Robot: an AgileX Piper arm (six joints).
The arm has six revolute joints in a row. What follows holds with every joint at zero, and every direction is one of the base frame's. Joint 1 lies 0.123 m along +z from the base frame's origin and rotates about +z. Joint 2 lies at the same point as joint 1 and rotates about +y. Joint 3 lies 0.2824 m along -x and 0.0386 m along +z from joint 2 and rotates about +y. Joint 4 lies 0.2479 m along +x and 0.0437 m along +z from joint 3 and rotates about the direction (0.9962, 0, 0.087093). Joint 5 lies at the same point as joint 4 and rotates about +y. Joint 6 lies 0.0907 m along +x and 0.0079 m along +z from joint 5 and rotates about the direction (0.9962, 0, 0.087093). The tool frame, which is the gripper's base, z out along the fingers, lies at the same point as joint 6; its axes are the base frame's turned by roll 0, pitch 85.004 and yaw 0 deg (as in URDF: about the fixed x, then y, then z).
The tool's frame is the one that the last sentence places.
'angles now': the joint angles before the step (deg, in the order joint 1, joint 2, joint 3, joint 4, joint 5, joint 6). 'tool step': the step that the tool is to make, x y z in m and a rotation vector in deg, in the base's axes. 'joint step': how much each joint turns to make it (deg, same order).
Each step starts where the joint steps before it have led.
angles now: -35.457 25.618 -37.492 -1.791 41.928 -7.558
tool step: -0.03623 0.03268 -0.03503 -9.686 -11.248 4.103
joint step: -0.059 -19.941 11.510 5.822 -6.279 -7.158
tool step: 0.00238 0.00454 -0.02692 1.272 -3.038 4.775
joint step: 2.940 -4.715 6.544 4.660 -3.551 -1.676
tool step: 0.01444 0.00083 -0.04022 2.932 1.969 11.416
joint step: 11.966 -0.409 8.814 1.070 -5.442 0.448
